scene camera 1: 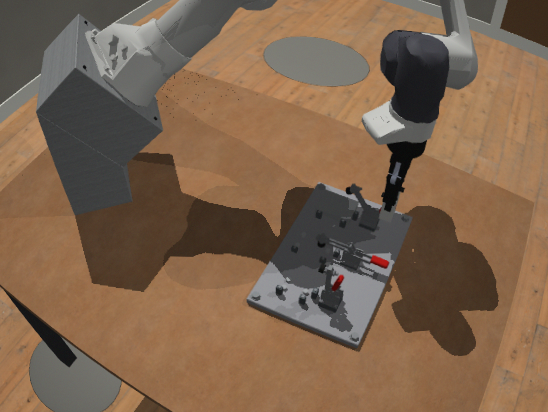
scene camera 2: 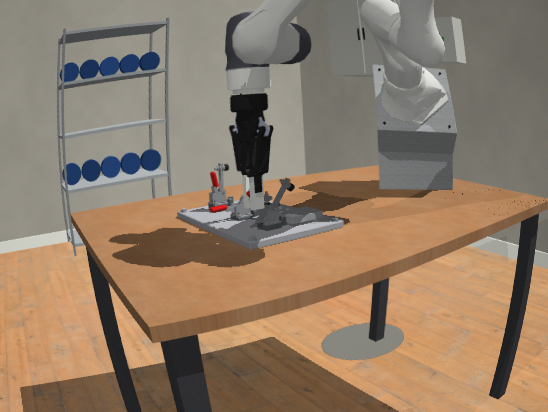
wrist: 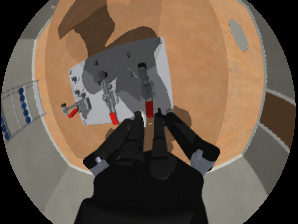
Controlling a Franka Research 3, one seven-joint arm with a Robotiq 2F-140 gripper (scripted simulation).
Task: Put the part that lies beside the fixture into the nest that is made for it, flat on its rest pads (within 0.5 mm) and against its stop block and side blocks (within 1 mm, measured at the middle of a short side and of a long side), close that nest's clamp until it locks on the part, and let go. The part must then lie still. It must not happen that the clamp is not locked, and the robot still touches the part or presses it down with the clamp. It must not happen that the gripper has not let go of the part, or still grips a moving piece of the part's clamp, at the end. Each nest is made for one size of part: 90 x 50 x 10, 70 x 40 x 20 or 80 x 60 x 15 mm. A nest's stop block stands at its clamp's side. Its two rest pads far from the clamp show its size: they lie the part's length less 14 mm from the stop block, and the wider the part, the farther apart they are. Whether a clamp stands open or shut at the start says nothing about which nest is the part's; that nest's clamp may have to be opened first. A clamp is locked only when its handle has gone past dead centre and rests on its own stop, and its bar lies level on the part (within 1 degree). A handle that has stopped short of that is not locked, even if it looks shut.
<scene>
The pictures show: my gripper, a flat grey block and a grey fixture plate.
My gripper also shows in scene camera 1 and in the wrist view.
</scene>
